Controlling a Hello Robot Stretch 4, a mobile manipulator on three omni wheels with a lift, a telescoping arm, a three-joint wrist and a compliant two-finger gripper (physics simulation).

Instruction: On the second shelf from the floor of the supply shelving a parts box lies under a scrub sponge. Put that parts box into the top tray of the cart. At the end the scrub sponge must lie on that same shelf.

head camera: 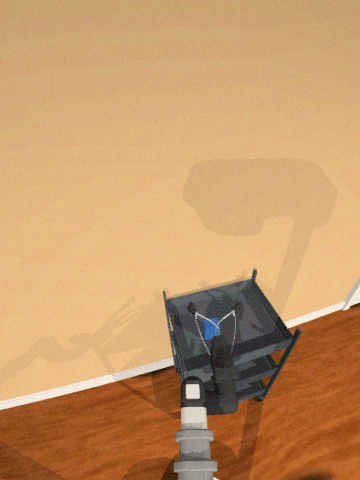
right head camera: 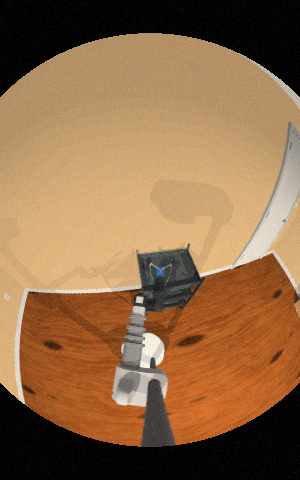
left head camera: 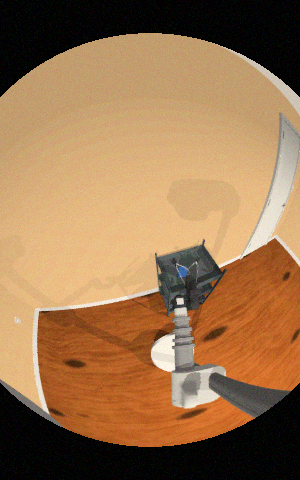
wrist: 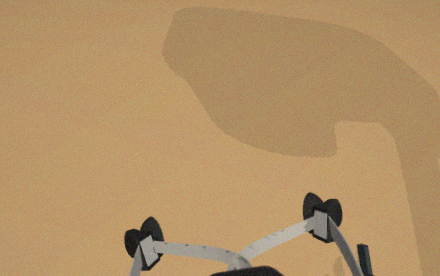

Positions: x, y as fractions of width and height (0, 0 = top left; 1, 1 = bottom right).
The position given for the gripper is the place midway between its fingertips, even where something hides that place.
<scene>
In view: the gripper (head camera: 0.59, 0.63) and a dark grey cart (head camera: 0.72, 0.69).
The gripper shows as well in the wrist view (wrist: 0.53, 0.81). The dark grey cart is seen too in the right head camera view (right head camera: 0.61, 0.57) and in the left head camera view (left head camera: 0.69, 0.56).
</scene>
